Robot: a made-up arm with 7 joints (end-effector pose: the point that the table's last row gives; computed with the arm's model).
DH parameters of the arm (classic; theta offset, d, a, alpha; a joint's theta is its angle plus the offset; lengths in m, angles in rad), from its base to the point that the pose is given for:
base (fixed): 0 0.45 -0.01 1.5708
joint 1: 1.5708 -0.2 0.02 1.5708
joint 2: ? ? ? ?
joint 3: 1.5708 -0.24 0 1.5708
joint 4: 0 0.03 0.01 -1.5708
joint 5: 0 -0.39 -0.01 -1.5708
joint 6: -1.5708 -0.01 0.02 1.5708
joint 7: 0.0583 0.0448 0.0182 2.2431
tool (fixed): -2.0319 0.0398 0 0
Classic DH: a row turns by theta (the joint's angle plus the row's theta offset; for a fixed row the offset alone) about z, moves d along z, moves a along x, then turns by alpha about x.
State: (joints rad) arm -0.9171 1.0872 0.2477 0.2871 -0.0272 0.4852 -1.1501
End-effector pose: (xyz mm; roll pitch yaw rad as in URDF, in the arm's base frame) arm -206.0 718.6 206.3 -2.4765 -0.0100 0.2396
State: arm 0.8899 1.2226 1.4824 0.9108 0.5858 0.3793 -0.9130
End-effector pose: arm -71.1 732.7 599.1 0.3186 0.5648 3.0897
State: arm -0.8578 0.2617 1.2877 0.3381 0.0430 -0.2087 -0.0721
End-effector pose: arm -365.5 419.3 54.8 2.0329 -0.4240 1.6339
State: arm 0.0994 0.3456 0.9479 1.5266 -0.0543 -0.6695 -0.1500
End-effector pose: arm 249.9 546.7 304.9 -1.0814 -0.9438 -3.0612
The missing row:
joint 2: 1.5708 -0.03 0 1.5708
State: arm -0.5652 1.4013 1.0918 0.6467 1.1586 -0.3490 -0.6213
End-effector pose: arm 191.3 744.7 466.9 -0.1681 -0.6109 3.0148
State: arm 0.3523 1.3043 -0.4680 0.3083 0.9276 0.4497 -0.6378
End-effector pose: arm 140.2 722.4 230.3 2.0362 -0.8980 1.4645
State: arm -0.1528 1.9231 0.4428 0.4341 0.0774 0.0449 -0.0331
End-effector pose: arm 142.0 732.3 635.7 -3.0835 -0.9329 -0.2295
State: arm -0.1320 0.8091 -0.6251 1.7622 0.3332 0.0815 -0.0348
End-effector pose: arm 153.2 145.0 133.9 1.1264 -0.5417 -0.1716
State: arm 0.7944 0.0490 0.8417 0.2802 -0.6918 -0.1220 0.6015
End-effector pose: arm 405.6 258.0 83.8 0.6570 -0.3502 0.4454
